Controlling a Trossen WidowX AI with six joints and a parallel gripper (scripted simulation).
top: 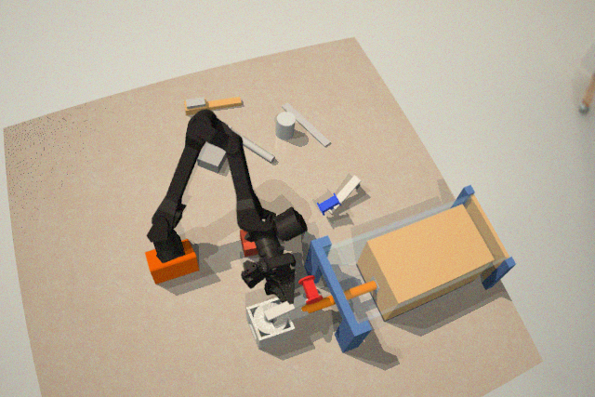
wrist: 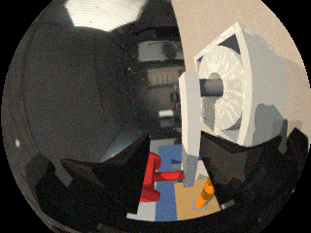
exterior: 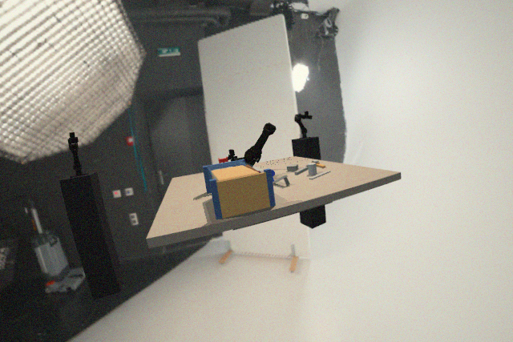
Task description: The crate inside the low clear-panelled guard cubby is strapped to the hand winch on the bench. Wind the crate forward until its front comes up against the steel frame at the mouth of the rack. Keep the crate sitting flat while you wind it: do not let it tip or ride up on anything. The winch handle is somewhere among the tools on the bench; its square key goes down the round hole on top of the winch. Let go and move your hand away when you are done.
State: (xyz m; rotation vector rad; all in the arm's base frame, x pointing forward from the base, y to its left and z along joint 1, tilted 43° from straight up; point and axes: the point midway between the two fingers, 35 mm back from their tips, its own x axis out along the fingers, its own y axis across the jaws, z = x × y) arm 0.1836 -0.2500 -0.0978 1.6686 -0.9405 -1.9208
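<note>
My gripper tip is 2 cm short of the red-knobbed winch handle, 1 cm to the right of it and 1 cm above it. From my gripper tip the other things lie so: hand winch 6 cm behind, 10 cm below; then blue steel frame 11 cm ahead, 1 cm to the right, 3 cm below; then red knob 5 cm ahead, 1 cm to the left, 2 cm above.
</note>
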